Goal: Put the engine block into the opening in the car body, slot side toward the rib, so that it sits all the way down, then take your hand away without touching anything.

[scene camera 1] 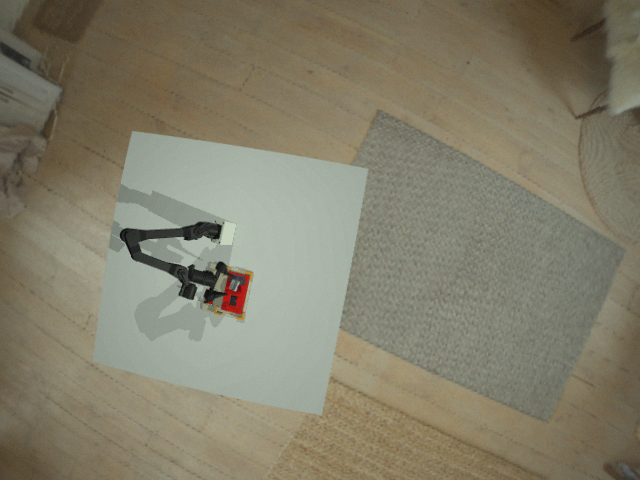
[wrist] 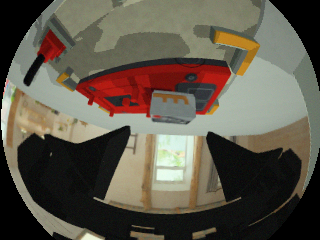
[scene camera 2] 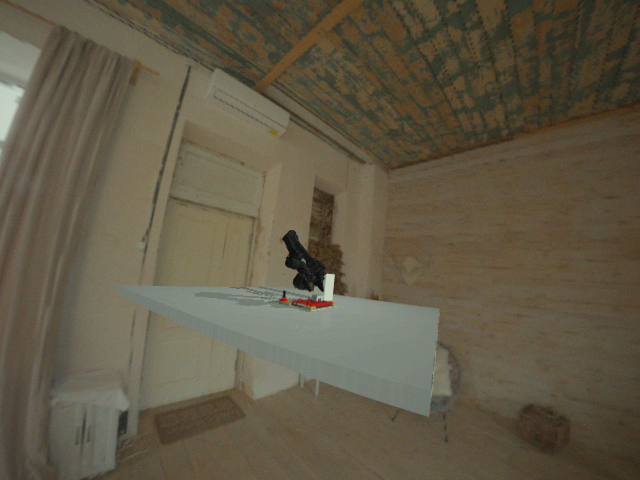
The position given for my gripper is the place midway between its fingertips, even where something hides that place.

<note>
My gripper (wrist: 169, 132) is open and holds nothing. I also see a red car body (wrist: 128, 88) and a grey engine block (wrist: 166, 106).
</note>
